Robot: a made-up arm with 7 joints.
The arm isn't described. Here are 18 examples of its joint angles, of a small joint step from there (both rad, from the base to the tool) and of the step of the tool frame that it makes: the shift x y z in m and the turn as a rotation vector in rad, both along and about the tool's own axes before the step.
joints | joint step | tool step
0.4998 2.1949 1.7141 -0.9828 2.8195 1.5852 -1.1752 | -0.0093 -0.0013 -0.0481 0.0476 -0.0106 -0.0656 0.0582 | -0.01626 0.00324 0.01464 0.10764 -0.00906 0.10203
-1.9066 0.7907 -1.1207 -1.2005 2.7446 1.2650 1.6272 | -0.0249 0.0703 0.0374 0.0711 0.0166 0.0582 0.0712 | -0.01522 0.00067 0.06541 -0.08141 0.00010 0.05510
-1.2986 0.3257 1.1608 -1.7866 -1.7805 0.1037 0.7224 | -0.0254 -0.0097 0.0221 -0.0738 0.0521 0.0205 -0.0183 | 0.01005 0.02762 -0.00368 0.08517 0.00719 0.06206
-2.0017 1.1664 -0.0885 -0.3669 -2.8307 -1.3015 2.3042 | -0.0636 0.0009 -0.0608 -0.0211 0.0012 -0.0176 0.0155 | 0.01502 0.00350 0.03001 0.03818 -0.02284 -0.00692
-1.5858 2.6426 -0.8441 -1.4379 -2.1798 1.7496 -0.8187 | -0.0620 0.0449 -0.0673 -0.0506 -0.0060 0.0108 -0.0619 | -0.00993 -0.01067 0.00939 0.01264 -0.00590 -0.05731
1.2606 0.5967 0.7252 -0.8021 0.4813 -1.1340 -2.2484 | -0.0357 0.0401 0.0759 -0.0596 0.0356 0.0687 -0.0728 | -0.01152 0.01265 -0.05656 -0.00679 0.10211 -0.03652
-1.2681 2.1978 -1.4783 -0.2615 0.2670 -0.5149 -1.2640 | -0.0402 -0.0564 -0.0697 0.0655 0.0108 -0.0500 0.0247 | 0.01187 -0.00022 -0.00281 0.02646 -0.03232 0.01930
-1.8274 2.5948 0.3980 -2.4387 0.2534 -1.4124 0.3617 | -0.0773 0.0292 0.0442 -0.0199 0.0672 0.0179 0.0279 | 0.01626 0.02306 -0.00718 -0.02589 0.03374 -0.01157
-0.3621 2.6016 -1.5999 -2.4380 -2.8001 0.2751 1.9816 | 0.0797 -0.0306 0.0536 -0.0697 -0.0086 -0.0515 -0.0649 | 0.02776 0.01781 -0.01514 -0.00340 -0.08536 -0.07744
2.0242 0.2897 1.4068 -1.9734 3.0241 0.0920 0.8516 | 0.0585 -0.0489 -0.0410 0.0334 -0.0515 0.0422 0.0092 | 0.02851 -0.01358 0.02017 0.01647 -0.08259 -0.06567
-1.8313 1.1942 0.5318 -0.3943 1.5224 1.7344 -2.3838 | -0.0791 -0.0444 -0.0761 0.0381 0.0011 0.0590 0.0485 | -0.00253 0.00596 -0.03899 -0.08223 -0.09619 0.05530
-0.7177 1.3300 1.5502 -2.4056 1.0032 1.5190 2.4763 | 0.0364 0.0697 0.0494 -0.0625 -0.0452 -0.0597 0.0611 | -0.03278 0.01751 0.02556 -0.12779 0.06876 -0.05580
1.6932 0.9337 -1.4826 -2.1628 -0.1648 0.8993 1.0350 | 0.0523 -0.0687 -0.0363 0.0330 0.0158 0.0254 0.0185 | -0.01123 -0.02694 0.00134 -0.05231 0.06851 0.05793
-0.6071 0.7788 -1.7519 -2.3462 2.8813 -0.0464 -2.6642 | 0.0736 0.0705 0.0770 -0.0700 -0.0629 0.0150 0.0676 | 0.01444 0.01506 0.00993 0.07467 -0.04162 0.02795
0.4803 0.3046 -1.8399 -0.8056 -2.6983 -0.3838 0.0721 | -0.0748 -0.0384 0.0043 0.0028 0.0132 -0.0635 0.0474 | -0.02724 -0.03103 0.00826 -0.06175 -0.01995 0.02308
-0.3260 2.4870 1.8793 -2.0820 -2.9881 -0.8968 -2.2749 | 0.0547 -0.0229 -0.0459 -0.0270 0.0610 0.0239 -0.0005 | -0.03216 -0.01764 0.00187 -0.09685 0.10146 0.02678
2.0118 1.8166 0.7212 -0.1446 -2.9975 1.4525 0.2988 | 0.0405 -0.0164 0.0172 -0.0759 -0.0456 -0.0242 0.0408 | 0.00252 0.00938 -0.01999 0.07633 0.01203 0.05256
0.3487 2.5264 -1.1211 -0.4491 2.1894 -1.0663 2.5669 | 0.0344 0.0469 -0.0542 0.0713 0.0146 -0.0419 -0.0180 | -0.00550 -0.04012 -0.02814 -0.03487 0.10293 -0.12822
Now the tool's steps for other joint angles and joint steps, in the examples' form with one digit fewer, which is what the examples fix.
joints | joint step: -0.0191 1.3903 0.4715 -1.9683 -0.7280 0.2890 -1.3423 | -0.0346 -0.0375 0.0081 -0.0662 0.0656 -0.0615 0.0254
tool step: -0.0225 0.0165 0.0015 0.0895 0.0359 0.1309
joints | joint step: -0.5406 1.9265 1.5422 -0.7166 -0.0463 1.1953 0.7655 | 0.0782 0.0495 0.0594 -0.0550 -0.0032 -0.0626 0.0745
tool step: 0.0157 -0.0208 0.0428 -0.1134 -0.1239 0.0595
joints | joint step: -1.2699 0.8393 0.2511 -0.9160 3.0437 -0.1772 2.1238 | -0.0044 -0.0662 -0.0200 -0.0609 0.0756 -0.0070 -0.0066
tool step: 0.0396 0.0003 0.0046 0.0017 -0.0833 0.1005
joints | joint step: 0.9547 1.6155 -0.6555 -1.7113 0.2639 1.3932 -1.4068 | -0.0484 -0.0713 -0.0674 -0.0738 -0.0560 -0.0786 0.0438
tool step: 0.0320 0.0172 0.0426 0.1995 -0.0392 -0.0010
